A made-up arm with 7 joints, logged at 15 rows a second.
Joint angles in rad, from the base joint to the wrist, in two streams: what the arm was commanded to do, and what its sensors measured. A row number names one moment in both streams.
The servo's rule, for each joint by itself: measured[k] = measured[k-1] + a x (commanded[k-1-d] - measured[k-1]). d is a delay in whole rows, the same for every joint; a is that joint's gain. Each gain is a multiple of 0.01, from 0.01 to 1. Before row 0 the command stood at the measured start. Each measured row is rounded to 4 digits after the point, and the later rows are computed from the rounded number. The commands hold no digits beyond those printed.
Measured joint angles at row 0:
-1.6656, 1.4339, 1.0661, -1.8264, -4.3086, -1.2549, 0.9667
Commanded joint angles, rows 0 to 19:
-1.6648, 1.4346, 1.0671, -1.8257, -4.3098, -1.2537, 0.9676
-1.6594, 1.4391, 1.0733, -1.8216, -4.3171, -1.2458, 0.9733
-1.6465, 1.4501, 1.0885, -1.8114, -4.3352, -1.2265, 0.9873
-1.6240, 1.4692, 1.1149, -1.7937, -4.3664, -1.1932, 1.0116
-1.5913, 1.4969, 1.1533, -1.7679, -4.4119, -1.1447, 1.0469
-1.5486, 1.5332, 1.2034, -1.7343, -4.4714, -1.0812, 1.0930
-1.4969, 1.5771, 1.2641, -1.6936, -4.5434, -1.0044, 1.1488
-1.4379, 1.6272, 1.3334, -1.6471, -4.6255, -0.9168, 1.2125
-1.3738, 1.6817, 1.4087, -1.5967, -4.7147, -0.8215, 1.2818
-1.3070, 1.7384, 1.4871, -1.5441, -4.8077, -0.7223, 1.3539
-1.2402, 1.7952, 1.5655, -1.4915, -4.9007, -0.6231, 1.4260
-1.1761, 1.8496, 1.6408, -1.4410, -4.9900, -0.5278, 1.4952
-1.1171, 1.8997, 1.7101, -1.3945, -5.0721, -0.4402, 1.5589
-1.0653, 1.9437, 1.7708, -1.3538, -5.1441, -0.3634, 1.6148
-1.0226, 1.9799, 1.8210, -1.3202, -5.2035, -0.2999, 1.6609
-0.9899, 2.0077, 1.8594, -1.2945, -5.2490, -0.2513, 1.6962
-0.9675, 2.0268, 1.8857, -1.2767, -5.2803, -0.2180, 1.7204
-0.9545, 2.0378, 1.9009, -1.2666, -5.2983, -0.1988, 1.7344
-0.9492, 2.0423, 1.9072, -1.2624, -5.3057, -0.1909, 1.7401
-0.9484, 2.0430, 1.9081, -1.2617, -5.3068, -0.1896, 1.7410
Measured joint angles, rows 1 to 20:
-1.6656, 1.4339, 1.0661, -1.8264, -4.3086, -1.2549, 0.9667
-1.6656, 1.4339, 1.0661, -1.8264, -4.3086, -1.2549, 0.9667
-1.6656, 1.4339, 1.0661, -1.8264, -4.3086, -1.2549, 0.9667
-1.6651, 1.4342, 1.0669, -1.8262, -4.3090, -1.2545, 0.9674
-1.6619, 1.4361, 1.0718, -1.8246, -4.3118, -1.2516, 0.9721
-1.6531, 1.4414, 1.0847, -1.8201, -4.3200, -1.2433, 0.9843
-1.6365, 1.4520, 1.1080, -1.8111, -4.3362, -1.2268, 1.0061
-1.6107, 1.4691, 1.1429, -1.7964, -4.3627, -1.1997, 1.0387
-1.5753, 1.4935, 1.1895, -1.7753, -4.4007, -1.1606, 1.0821
-1.5306, 1.5253, 1.2469, -1.7475, -4.4506, -1.1091, 1.1355
-1.4778, 1.5640, 1.3135, -1.7134, -4.5118, -1.0456, 1.1971
-1.4185, 1.6087, 1.3868, -1.6737, -4.5828, -0.9716, 1.2649
-1.3549, 1.6580, 1.4640, -1.6296, -4.6615, -0.8893, 1.3361
-1.2895, 1.7101, 1.5422, -1.5826, -4.7452, -0.8015, 1.4080
-1.2249, 1.7631, 1.6181, -1.5345, -4.8309, -0.7112, 1.4778
-1.1635, 1.8150, 1.6889, -1.4869, -4.9153, -0.6218, 1.5427
-1.1075, 1.8639, 1.7520, -1.4416, -4.9954, -0.5365, 1.6004
-1.0591, 1.9080, 1.8051, -1.4003, -5.0682, -0.4584, 1.6488
-1.0197, 1.9459, 1.8469, -1.3643, -5.1315, -0.3901, 1.6867
-0.9899, 1.9766, 1.8768, -1.3345, -5.1836, -0.3333, 1.7137
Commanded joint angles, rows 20 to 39:
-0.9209, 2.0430, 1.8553, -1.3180, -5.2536, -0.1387, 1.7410
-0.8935, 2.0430, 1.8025, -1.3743, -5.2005, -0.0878, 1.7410
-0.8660, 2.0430, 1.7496, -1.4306, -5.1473, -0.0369, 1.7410
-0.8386, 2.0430, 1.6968, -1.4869, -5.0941, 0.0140, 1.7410
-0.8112, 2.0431, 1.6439, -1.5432, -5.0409, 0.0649, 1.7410
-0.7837, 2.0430, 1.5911, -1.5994, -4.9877, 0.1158, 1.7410
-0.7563, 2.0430, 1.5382, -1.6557, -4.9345, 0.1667, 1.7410
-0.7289, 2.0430, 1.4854, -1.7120, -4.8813, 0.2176, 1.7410
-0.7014, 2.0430, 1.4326, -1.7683, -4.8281, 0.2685, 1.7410
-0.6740, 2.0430, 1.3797, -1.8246, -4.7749, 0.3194, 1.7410
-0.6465, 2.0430, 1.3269, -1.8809, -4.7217, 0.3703, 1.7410
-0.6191, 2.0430, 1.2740, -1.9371, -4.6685, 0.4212, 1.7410
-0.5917, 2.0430, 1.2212, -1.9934, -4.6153, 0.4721, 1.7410
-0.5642, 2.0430, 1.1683, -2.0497, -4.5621, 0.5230, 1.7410
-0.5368, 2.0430, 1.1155, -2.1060, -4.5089, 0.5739, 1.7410
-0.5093, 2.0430, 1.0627, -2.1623, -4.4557, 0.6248, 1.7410
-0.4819, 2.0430, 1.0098, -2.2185, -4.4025, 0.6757, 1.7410
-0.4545, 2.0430, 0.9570, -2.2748, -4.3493, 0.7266, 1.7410
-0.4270, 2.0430, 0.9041, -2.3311, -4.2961, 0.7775, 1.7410
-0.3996, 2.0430, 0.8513, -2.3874, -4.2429, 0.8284, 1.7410
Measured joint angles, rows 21 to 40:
-0.9697, 1.9999, 1.8954, -1.3114, -5.2237, -0.2889, 1.7303
-0.9580, 2.0160, 1.9045, -1.2947, -5.2524, -0.2566, 1.7381
-0.9525, 2.0263, 1.9073, -1.2835, -5.2714, -0.2345, 1.7404
-0.9345, 2.0326, 1.8673, -1.2952, -5.2652, -0.2029, 1.7409
-0.9111, 2.0366, 1.8174, -1.3221, -5.2426, -0.1649, 1.7410
-0.8854, 2.0390, 1.7652, -1.3590, -5.2092, -0.1227, 1.7410
-0.8587, 2.0405, 1.7125, -1.4025, -5.1689, -0.0776, 1.7410
-0.8316, 2.0415, 1.6597, -1.4503, -5.1241, -0.0306, 1.7410
-0.8043, 2.0421, 1.6069, -1.5010, -5.0764, 0.0177, 1.7410
-0.7769, 2.0424, 1.5540, -1.5536, -5.0267, 0.0669, 1.7410
-0.7495, 2.0426, 1.5012, -1.6075, -4.9758, 0.1166, 1.7410
-0.7221, 2.0428, 1.4484, -1.6622, -4.9241, 0.1667, 1.7410
-0.6947, 2.0429, 1.3955, -1.7174, -4.8719, 0.2171, 1.7410
-0.6672, 2.0429, 1.3427, -1.7730, -4.8193, 0.2677, 1.7410
-0.6398, 2.0429, 1.2898, -1.8288, -4.7665, 0.3184, 1.7410
-0.6124, 2.0429, 1.2370, -1.8848, -4.7136, 0.3691, 1.7410
-0.5849, 2.0429, 1.1841, -1.9409, -4.6606, 0.4199, 1.7410
-0.5575, 2.0429, 1.1313, -1.9970, -4.6075, 0.4707, 1.7410
-0.5300, 2.0429, 1.0785, -2.0532, -4.5544, 0.5216, 1.7410
-0.5026, 2.0429, 1.0256, -2.1094, -4.5012, 0.5725, 1.7410

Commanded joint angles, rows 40 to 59:
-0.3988, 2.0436, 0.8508, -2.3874, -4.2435, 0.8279, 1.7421
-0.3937, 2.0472, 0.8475, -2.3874, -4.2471, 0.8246, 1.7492
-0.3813, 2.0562, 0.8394, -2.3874, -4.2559, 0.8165, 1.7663
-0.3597, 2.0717, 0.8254, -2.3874, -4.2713, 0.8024, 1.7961
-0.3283, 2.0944, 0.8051, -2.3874, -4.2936, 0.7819, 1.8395
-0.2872, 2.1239, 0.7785, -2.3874, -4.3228, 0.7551, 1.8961
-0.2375, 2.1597, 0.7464, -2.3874, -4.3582, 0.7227, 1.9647
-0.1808, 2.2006, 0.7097, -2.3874, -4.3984, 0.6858, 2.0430
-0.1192, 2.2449, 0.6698, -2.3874, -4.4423, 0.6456, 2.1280
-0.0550, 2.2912, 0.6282, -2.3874, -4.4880, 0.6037, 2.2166
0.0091, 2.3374, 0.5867, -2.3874, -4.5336, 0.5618, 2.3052
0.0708, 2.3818, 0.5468, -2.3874, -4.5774, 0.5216, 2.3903
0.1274, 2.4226, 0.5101, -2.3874, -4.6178, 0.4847, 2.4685
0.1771, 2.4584, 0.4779, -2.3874, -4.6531, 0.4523, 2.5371
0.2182, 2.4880, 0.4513, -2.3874, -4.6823, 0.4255, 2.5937
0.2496, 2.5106, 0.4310, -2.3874, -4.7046, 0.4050, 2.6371
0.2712, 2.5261, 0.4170, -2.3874, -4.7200, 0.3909, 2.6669
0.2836, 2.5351, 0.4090, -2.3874, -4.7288, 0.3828, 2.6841
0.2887, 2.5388, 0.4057, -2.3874, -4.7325, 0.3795, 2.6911
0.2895, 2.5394, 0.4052, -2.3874, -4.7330, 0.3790, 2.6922
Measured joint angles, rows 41 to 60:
-0.4752, 2.0429, 0.9728, -2.1656, -4.4480, 0.6234, 1.7410
-0.4477, 2.0429, 0.9199, -2.2219, -4.3948, 0.6743, 1.7410
-0.4203, 2.0429, 0.8671, -2.2782, -4.3416, 0.7252, 1.7410
-0.4080, 2.0432, 0.8545, -2.3153, -4.3073, 0.7591, 1.7419
-0.3998, 2.0447, 0.8491, -2.3398, -4.2862, 0.7807, 1.7477
-0.3893, 2.0491, 0.8416, -2.3560, -4.2756, 0.7925, 1.7626
-0.3724, 2.0577, 0.8291, -2.3667, -4.2741, 0.7958, 1.7894
-0.3473, 2.0716, 0.8106, -2.3737, -4.2809, 0.7912, 1.8295
-0.3130, 2.0915, 0.7859, -2.3784, -4.2956, 0.7793, 1.8828
-0.2700, 2.1174, 0.7555, -2.3815, -4.3175, 0.7606, 1.9483
-0.2192, 2.1490, 0.7202, -2.3835, -4.3458, 0.7359, 2.0241
-0.1622, 2.1854, 0.6814, -2.3848, -4.3796, 0.7061, 2.1072
-0.1011, 2.2256, 0.6404, -2.3857, -4.4175, 0.6723, 2.1947
-0.0383, 2.2681, 0.5991, -2.3863, -4.4581, 0.6358, 2.2831
0.0239, 2.3113, 0.5588, -2.3867, -4.4999, 0.5981, 2.3689
0.0829, 2.3536, 0.5213, -2.3869, -4.5412, 0.5607, 2.4486
0.1366, 2.3934, 0.4879, -2.3871, -4.5804, 0.5249, 2.5194
0.1831, 2.4293, 0.4597, -2.3872, -4.6161, 0.4921, 2.5788
0.2210, 2.4602, 0.4376, -2.3873, -4.6471, 0.4634, 2.6254
0.2496, 2.4852, 0.4217, -2.3873, -4.6726, 0.4395, 2.6586

